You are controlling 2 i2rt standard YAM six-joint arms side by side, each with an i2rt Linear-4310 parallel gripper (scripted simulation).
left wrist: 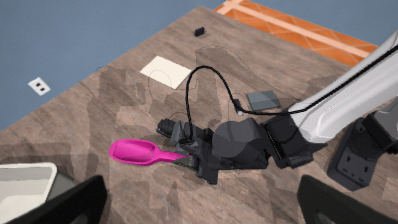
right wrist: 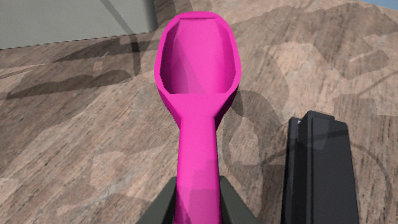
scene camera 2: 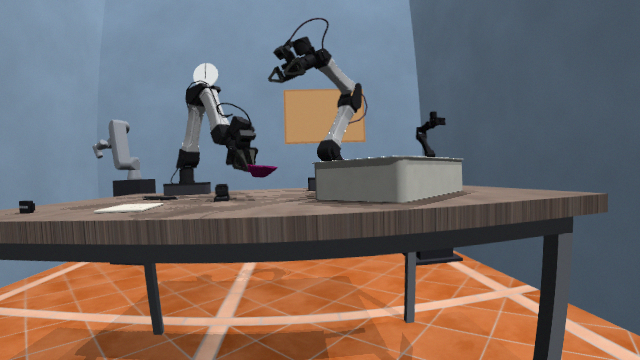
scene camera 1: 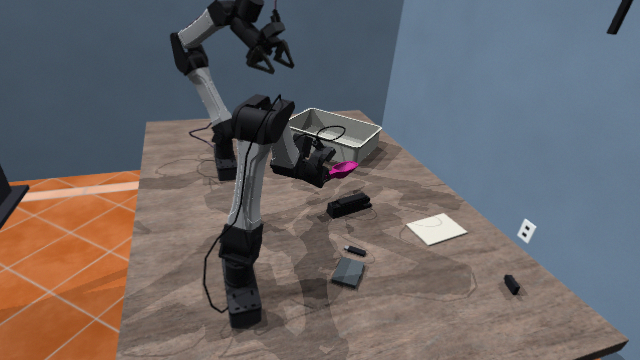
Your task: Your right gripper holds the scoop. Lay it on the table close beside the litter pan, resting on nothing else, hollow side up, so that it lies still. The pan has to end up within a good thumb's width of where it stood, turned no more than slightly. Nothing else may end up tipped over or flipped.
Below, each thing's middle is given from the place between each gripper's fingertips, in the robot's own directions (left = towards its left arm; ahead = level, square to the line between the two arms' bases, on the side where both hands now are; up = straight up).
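From my right hand (scene camera 1: 327, 177), the magenta scoop (right wrist: 197, 70) is 5 cm ahead, 3 cm to the left and 1 cm below. There's a grey-white litter pan (scene camera 2: 398, 179) that's 15 cm ahead of my right hand, 42 cm to the left of it and 5 cm below it, and a cream sheet (scene camera 1: 435, 229) that's 23 cm to the right of that same right hand, 31 cm ahead of it and 9 cm below it.
With my left hand (scene camera 1: 283, 69), the magenta scoop is 5 cm to the right of it, 19 cm ahead of it and 35 cm below it. The grey-white litter pan is 34 cm to the left of my left hand, 29 cm ahead of it and 39 cm below it, and the cream sheet is 31 cm to the right of my left hand, 45 cm ahead of it and 43 cm below it.
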